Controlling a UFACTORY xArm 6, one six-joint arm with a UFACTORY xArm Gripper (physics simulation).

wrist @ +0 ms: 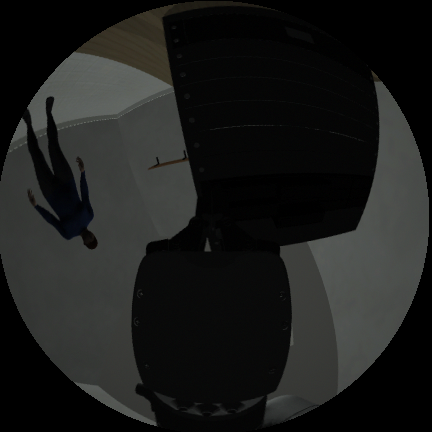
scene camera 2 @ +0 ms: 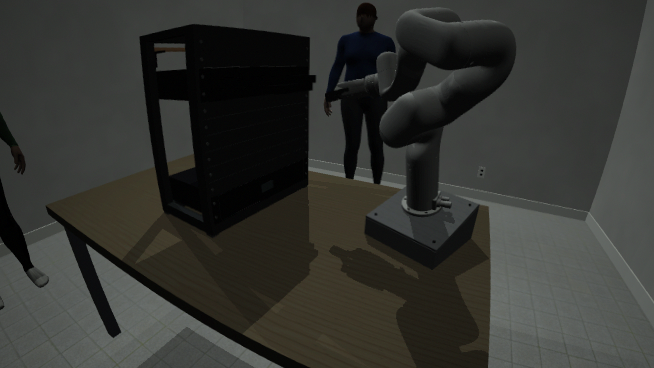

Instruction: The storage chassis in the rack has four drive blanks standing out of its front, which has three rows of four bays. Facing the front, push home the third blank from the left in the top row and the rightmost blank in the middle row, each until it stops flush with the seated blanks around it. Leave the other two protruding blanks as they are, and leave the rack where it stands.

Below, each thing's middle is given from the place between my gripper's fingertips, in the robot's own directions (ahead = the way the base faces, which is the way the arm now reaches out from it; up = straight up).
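Labels:
Looking at the black rack (scene camera 2: pixel 250 125), I see that my gripper is 21 cm to the right of it and 22 cm short of it, and 8 cm above it.

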